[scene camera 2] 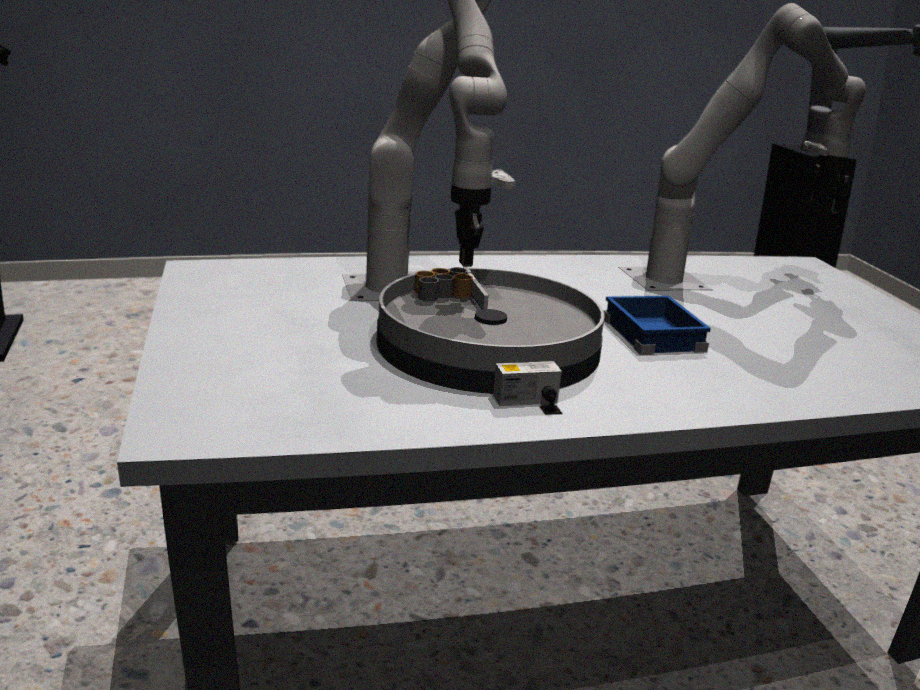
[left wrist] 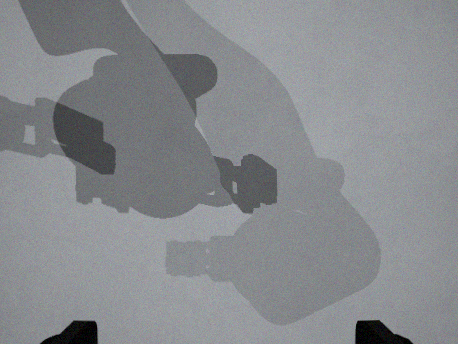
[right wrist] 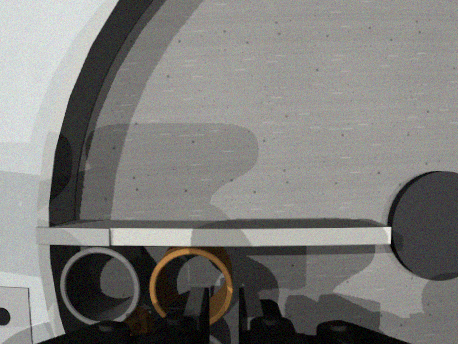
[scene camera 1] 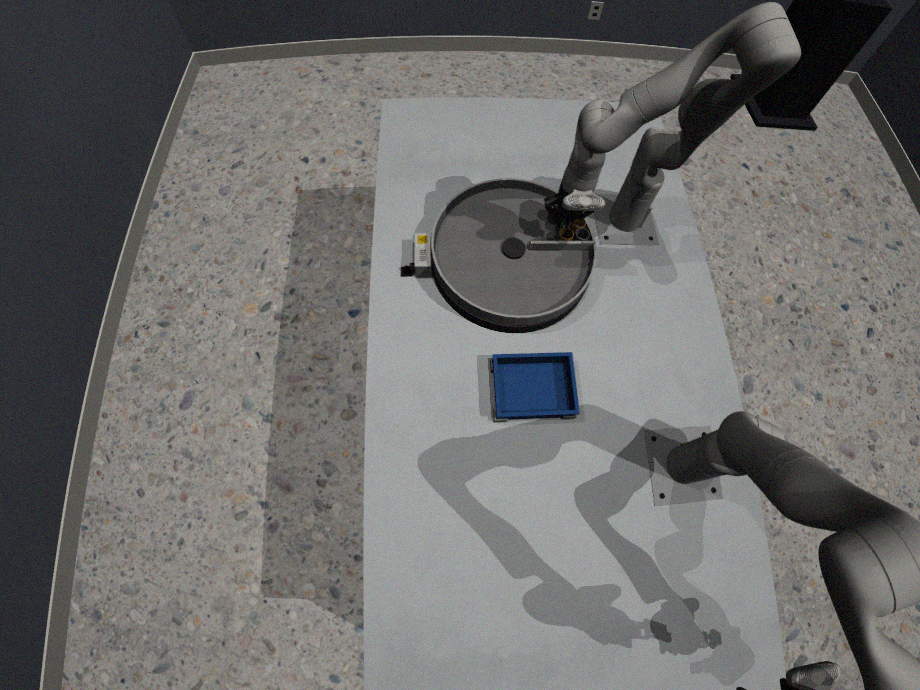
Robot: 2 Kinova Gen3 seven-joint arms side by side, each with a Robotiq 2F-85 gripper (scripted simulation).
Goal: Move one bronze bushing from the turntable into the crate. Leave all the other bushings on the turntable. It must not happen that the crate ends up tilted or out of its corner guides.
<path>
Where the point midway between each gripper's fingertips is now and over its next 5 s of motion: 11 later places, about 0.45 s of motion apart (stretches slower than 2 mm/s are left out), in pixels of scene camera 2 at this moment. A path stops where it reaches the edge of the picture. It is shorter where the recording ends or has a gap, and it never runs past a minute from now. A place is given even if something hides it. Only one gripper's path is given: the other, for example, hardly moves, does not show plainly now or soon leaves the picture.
My right gripper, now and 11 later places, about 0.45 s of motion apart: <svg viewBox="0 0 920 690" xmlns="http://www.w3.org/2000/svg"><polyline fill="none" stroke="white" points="465,265 465,272 465,279 464,287 464,287 464,278 466,258 467,255 474,256 498,257 536,261 578,264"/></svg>
</path>
